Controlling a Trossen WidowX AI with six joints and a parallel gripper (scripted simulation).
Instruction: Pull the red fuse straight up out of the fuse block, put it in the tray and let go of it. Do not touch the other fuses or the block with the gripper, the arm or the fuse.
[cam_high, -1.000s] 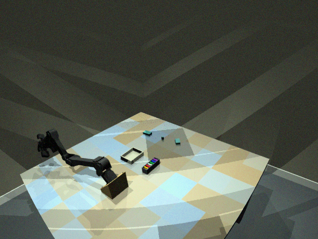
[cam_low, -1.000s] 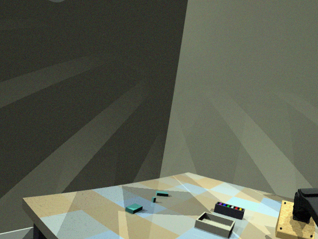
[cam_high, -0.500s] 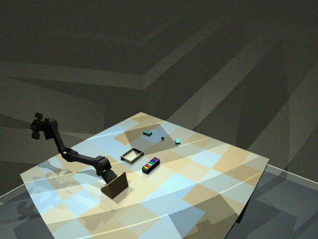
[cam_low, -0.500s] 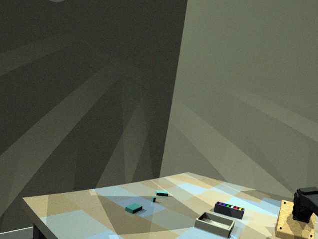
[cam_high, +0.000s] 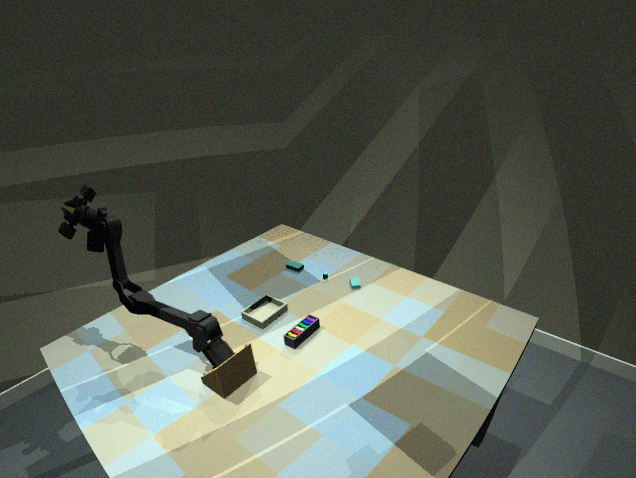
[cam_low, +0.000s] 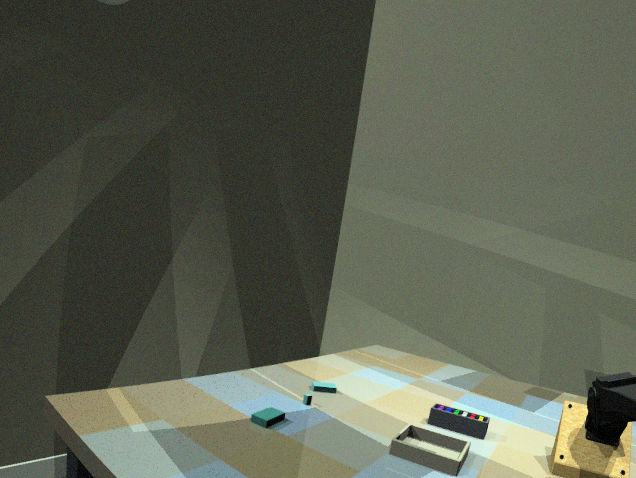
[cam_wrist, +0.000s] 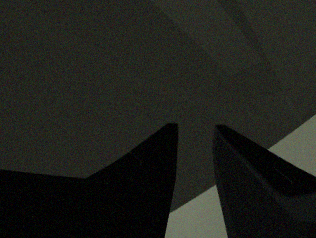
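Now: gripper tip 390 mm short of the red fuse, 710 mm to the left of it and 440 mm above it. The rest, counted from my gripper tip: beige tray 430 mm ahead, 530 mm to the right, 460 mm below.
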